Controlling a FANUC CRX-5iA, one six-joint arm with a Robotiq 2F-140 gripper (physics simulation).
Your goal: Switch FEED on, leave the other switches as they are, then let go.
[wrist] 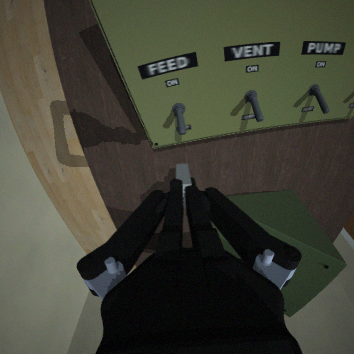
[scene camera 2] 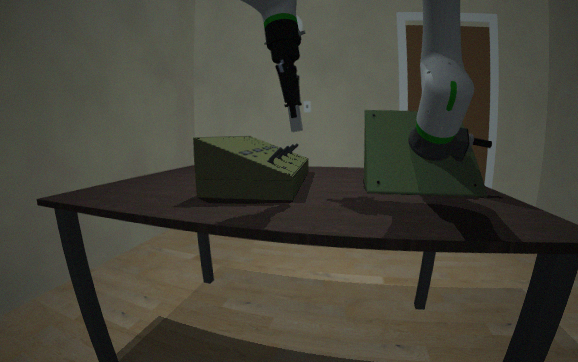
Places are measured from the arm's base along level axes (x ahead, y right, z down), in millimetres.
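Pixels of known places: gripper, between the fingertips: (wrist: 181, 172) (scene camera 2: 297, 130); arm's base, origin of its link: (scene camera 2: 430, 143).
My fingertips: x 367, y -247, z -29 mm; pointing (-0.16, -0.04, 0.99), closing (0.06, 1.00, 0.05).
For each thing: its top centre in the pictures, then the offset to it from my fingertips. Level surfaces: height alone.
- VENT switch, centre of its top: (wrist: 260, 109) dx +86, dy +111, dz +42 mm
- PUMP switch, centre of its top: (wrist: 328, 102) dx +115, dy +228, dz +42 mm
- dark table, height of its surface: dz +169 mm
The green sloped switch box (scene camera 2: 245, 175) (wrist: 210, 30) stands on the table. In the wrist view its FEED switch (wrist: 180, 120) has its lever pointing down, away from the ON label and toward the box's lower edge. The VENT switch (wrist: 255, 106) and the PUMP switch (wrist: 319, 99) point down the same way. A further switch is cut off at the right edge. My gripper (scene camera 2: 296, 125) (wrist: 181, 172) is shut with nothing between its fingers. Its fingertips are above the box's lower edge in the scene view, apart from the levers, and show below the FEED lever in the wrist view.
The dark table (scene camera 2: 320, 220) (wrist: 150, 172) carries the box. A green sloped block (scene camera 2: 390, 150) (wrist: 285, 215) stands on the right, with the arm's base mounted on it. A brown door (scene camera 2: 472, 75) is in the wall behind.
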